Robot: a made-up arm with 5 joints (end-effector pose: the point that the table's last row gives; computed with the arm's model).
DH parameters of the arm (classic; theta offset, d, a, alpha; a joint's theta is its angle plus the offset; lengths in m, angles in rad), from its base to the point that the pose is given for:
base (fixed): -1.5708 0.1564 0 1.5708
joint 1: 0 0.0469 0.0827 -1.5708
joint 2: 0 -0.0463 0.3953 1.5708
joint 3: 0 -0.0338 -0.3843 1.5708
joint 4: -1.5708 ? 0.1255 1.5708
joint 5: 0 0.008 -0.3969 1.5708
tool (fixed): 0 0.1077 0 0
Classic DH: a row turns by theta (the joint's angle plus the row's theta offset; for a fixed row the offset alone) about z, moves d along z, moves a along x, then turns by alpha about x.
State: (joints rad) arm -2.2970 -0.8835 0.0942 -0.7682 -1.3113
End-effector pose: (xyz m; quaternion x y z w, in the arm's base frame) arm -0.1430 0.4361 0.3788 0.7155 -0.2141 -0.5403 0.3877
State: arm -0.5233 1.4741 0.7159 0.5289 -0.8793
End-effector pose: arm 0.1412 0.0787 -0.4715 0.1729 -0.7214 0.2894 0.6049
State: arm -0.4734 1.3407 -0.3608 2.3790 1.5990
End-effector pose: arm 0.2366 -0.4210 0.3418 0.4163 0.8003 -0.1947 0.3852
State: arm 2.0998 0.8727 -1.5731 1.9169 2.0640
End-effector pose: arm 0.3902 0.2482 0.6788 0.4285 0.3750 -0.8030 0.1760
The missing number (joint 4, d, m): 0.0418
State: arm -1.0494 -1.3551 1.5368 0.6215 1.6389
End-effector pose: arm -0.0330 0.0704 -0.2708 0.0405 0.8402 -0.5350 0.0781
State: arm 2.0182 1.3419 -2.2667 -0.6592 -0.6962
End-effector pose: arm 0.2894 0.3909 0.3379 0.2227 0.1475 -0.1518 0.9516
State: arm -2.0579 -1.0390 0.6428 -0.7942 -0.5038
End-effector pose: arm -0.4085 0.2915 0.1918 0.7240 0.0592 -0.0262 0.6868
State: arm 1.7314 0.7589 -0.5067 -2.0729 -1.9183
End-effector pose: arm -0.2749 -0.2000 0.1025 0.6115 0.1583 0.4107 0.6575
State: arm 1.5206 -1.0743 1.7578 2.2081 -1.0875
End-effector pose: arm -0.7104 -0.5064 0.7240 0.4675 0.3833 -0.0767 0.7928
